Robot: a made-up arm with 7 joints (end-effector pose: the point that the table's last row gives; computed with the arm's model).
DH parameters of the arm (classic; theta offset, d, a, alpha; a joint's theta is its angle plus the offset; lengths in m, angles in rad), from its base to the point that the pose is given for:
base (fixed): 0 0.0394 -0.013 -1.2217
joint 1: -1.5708 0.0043 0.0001 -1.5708
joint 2: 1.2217 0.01 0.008 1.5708
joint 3: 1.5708 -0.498 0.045 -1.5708
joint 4: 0 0.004 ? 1.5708
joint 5: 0 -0.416 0.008 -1.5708
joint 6: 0 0.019 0.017 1.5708
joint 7: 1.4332 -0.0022 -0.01 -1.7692
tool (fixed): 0.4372 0.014 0 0
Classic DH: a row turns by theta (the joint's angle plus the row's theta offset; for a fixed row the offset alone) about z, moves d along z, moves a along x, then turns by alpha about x.
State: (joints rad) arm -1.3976 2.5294 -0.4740 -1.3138 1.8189 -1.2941 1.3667
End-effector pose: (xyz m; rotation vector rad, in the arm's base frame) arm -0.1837 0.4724 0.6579 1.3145 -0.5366 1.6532
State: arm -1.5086 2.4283 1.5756 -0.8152 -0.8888 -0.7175 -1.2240
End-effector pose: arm -0.6823 0.5108 0.2661 1.7806 -1.7076 -0.1099
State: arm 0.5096 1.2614 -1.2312 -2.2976 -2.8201 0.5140 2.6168
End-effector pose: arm -0.1458 0.1398 -0.4499 -3.0692 0.0983 -0.3884
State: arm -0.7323 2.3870 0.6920 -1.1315 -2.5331 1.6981 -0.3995
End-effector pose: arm -0.1335 0.3061 0.8060 -2.6692 1.1585 -0.5976
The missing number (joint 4, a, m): -0.068
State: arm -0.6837 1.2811 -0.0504 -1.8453 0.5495 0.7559 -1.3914
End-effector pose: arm 0.5330 0.3178 0.2595 -0.7793 -0.4145 -1.1861
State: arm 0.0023 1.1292 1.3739 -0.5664 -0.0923 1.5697 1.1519
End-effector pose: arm 0.0339 0.9077 -0.1516 -0.5822 2.1896 -1.0821
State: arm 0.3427 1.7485 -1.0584 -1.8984 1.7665 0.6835 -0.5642
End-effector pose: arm 0.0546 0.5360 -0.3406 -1.6805 -0.1140 1.5382
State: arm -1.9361 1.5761 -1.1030 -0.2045 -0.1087 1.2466 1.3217
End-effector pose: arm 0.3301 0.7474 0.5077 -0.1517 2.8411 0.1953
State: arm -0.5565 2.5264 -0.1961 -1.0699 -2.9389 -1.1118 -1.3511
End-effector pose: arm 0.1169 0.4856 0.7344 0.3240 2.3995 1.3988
